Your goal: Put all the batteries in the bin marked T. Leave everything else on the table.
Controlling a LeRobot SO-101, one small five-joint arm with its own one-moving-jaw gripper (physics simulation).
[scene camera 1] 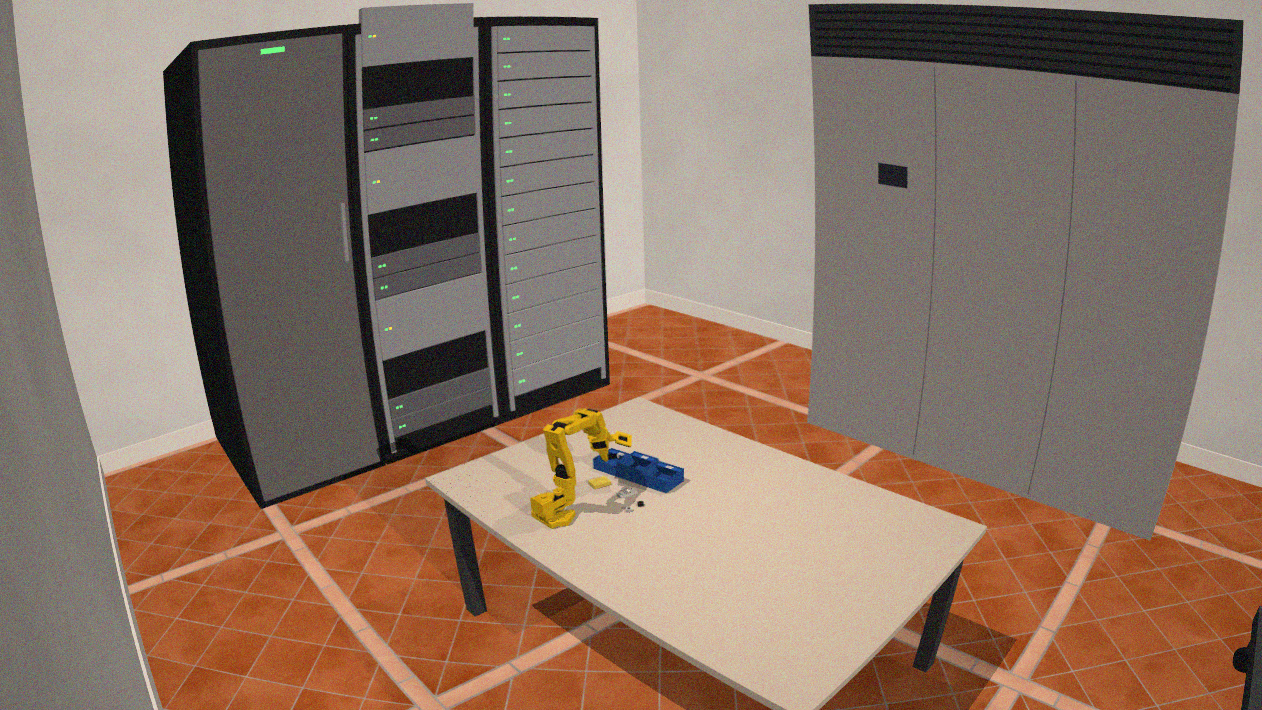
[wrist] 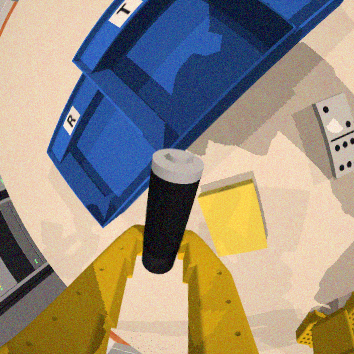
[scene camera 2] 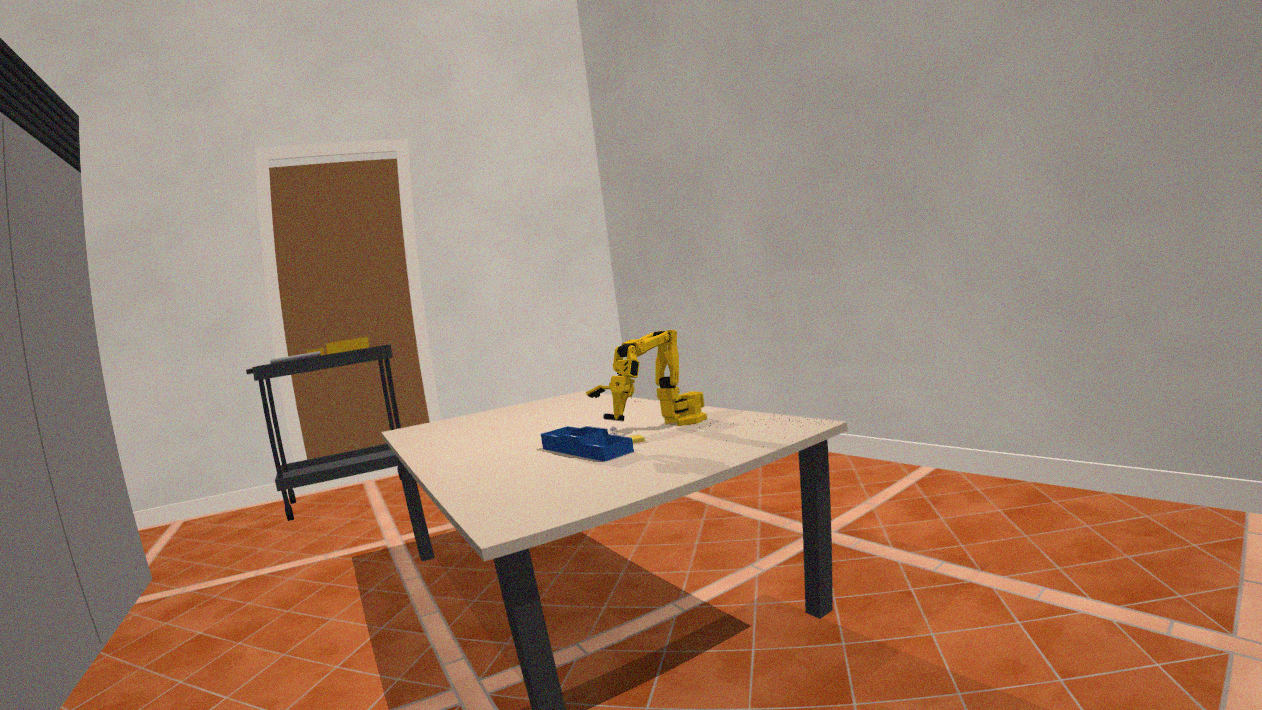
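Pixels of known places: hand at its tool point: [scene camera 1: 606,455] [wrist: 144,236] [scene camera 2: 616,417]; arm's base at its link origin: [scene camera 1: 560,514] [wrist: 334,310] [scene camera 2: 679,422].
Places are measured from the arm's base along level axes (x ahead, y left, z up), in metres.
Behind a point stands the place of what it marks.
Observation:
A black battery [wrist: 170,215] @(x 0.227, y 0.045, z 0.078 m) with a silver end is held between the two yellow jaws in the wrist view. My gripper [wrist: 161,250] @(x 0.222, y 0.066, z 0.070 m) [scene camera 2: 614,416] is shut on it, above the table beside the blue bin block. The bin marked T [wrist: 132,75] @(x 0.307, y 0.054, z 0.007 m) is the compartment beyond the one marked R [wrist: 127,187] @(x 0.244, y 0.111, z 0.007 m) in the wrist view. The part of T's floor that shows has no battery on it. In scene camera 1 the blue bin block [scene camera 1: 670,479] @(x 0.291, y -0.110, z 0.034 m) stands beside the arm, and the battery is too small to make out there.
A yellow block [wrist: 235,217] @(x 0.187, y 0.050, z 0.010 m) [scene camera 1: 599,483] @(x 0.173, y 0.043, z 0.010 m) lies on the table [scene camera 1: 794,565] @(x 0.223, y -0.586, z 0.000 m) near the bin block. A white domino [wrist: 340,135] @(x 0.197, y -0.039, z 0.007 m) lies to its right in the wrist view. A small dark thing [scene camera 1: 640,503] @(x 0.177, y -0.113, z 0.009 m) lies on the table in scene camera 1.

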